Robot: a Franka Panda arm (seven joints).
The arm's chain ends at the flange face. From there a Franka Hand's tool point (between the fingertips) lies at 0.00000 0.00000 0.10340 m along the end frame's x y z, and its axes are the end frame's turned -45 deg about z.
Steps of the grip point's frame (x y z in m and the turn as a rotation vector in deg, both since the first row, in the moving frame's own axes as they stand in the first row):
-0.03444 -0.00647 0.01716 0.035 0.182 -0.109
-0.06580 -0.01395 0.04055 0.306 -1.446 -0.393
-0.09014 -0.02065 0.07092 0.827 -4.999 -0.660
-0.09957 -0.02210 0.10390 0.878 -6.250 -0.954
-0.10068 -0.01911 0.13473 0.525 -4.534 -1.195
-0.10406 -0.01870 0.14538 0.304 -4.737 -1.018
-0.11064 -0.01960 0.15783 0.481 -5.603 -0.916
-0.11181 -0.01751 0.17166 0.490 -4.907 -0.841
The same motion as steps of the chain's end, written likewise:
-0.02912 0.02005 0.01716 0.153 0.104 -0.109
-0.05416 0.03520 0.04058 -0.806 -1.239 -0.393
-0.07095 0.04378 0.07132 -2.950 -4.120 -0.660
-0.07701 0.04786 0.10453 -3.799 -5.040 -0.954
-0.07831 0.05250 0.13506 -2.835 -3.577 -1.195
-0.08043 0.05465 0.14573 -3.135 -3.565 -1.018
-0.08439 0.05779 0.15833 -3.622 -4.302 -0.916
-0.08461 0.06100 0.17204 -3.123 -3.816 -0.841

